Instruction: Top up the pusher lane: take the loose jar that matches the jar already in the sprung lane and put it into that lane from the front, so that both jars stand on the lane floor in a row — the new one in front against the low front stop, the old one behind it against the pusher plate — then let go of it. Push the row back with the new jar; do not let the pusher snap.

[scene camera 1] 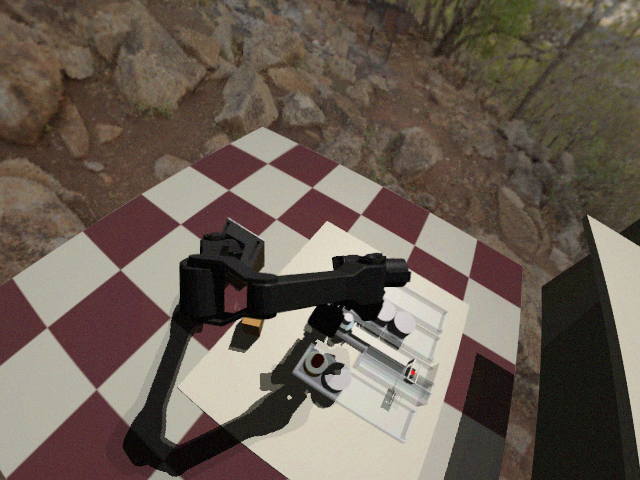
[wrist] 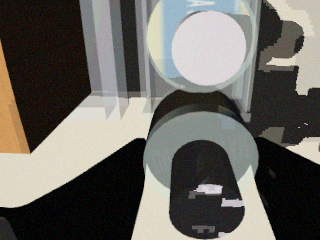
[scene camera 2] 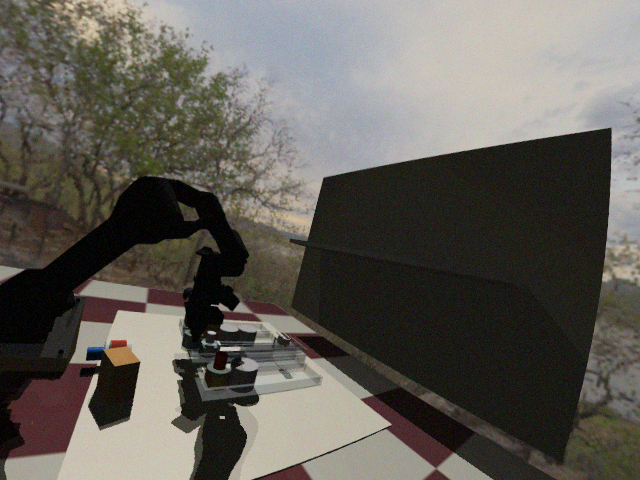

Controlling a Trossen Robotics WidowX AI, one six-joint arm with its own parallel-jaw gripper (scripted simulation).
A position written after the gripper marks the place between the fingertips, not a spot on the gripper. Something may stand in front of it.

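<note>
Brown box (scene camera 2: pixel 119 367) visible; out of frame in the wrist view. Grey cylinder (scene camera 1: pixel 337 376) visible. Gripper (scene camera 2: pixel 193 337), also (scene camera 1: pixel 332 310) and (wrist: pixel 198 147).
</note>
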